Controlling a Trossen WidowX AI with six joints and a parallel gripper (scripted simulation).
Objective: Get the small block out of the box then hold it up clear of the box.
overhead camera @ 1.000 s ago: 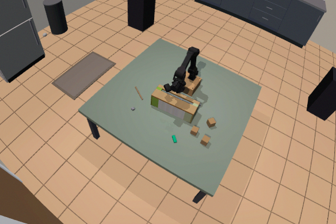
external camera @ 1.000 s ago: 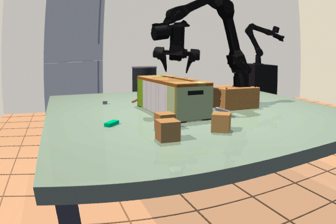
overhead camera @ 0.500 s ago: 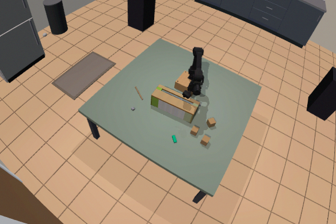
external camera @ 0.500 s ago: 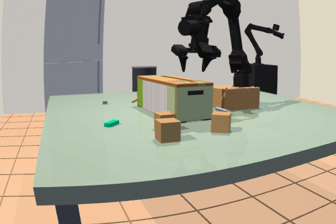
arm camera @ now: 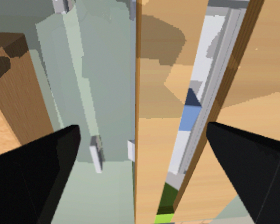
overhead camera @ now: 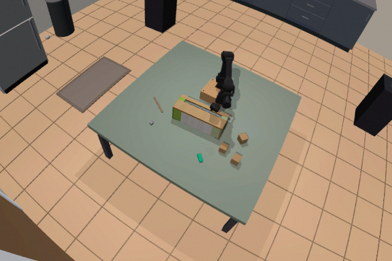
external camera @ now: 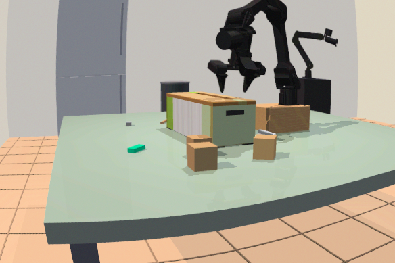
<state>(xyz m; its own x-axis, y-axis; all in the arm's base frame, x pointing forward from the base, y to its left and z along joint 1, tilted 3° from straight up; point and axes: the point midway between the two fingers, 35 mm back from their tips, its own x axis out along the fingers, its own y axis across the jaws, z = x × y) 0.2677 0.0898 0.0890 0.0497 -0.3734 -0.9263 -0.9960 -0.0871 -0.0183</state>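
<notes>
The blue block lies 4 cm ahead of my gripper tip, 3 cm to the right of it and 6 cm below it. The rest, counted from my gripper tip: green block 34 cm ahead, 11 cm to the left, 14 cm below; then wooden stick 12 cm ahead, 40 cm to the right, 14 cm below; then box 3 cm ahead, 6 cm to the right, 8 cm below.
</notes>
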